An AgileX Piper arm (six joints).
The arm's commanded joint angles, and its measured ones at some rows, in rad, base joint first. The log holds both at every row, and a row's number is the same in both.
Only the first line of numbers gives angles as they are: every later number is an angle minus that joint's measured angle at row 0.
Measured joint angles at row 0:
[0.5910, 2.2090, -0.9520, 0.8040, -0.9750, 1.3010]
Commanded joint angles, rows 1 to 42:
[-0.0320, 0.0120, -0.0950, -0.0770, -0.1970, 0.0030]
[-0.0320, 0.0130, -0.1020, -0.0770, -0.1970, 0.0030]
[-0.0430, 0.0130, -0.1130, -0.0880, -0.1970, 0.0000]
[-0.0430, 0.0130, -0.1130, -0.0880, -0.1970, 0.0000]
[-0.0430, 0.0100, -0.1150, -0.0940, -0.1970, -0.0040]
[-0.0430, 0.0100, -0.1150, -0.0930, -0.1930, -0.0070]
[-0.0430, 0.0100, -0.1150, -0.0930, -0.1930, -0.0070]
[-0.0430, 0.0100, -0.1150, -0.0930, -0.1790, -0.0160]
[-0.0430, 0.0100, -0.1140, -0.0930, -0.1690, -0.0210]
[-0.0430, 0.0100, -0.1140, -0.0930, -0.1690, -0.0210]
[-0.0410, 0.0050, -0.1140, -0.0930, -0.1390, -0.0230]
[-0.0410, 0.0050, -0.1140, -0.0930, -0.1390, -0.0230]
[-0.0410, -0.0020, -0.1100, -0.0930, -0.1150, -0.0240]
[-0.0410, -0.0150, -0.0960, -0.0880, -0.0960, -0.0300]
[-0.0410, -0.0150, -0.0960, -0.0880, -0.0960, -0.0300]
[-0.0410, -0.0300, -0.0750, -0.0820, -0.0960, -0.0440]
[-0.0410, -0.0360, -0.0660, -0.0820, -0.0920, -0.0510]
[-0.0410, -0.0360, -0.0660, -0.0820, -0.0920, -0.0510]
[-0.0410, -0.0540, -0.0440, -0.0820, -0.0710, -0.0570]
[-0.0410, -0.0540, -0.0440, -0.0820, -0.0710, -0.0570]
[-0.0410, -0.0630, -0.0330, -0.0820, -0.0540, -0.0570]
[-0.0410, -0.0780, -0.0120, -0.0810, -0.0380, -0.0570]
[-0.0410, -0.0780, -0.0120, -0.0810, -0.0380, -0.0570]
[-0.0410, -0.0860, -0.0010, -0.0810, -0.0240, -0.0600]
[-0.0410, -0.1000, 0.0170, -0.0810, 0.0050, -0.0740]
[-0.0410, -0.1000, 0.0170, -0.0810, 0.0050, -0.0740]
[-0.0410, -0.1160, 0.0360, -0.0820, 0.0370, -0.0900]
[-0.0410, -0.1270, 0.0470, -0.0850, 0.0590, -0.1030]
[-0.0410, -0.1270, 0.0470, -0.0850, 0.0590, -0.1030]
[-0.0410, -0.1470, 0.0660, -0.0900, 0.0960, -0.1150]
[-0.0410, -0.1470, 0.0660, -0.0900, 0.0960, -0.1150]
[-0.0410, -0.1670, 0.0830, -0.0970, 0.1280, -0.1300]
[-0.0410, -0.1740, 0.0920, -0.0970, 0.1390, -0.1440]
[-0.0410, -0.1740, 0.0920, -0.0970, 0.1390, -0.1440]
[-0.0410, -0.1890, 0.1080, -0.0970, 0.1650, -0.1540]
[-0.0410, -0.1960, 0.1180, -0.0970, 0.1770, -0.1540]
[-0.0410, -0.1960, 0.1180, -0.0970, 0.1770, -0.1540]
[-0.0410, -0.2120, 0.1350, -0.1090, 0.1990, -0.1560]
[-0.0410, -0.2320, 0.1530, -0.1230, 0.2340, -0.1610]
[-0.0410, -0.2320, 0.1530, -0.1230, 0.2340, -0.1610]
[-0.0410, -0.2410, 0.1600, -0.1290, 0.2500, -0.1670]
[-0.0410, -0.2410, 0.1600, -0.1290, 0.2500, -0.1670]
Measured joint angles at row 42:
[-0.0350, -0.2070, 0.1380, -0.0990, 0.1980, -0.1370]
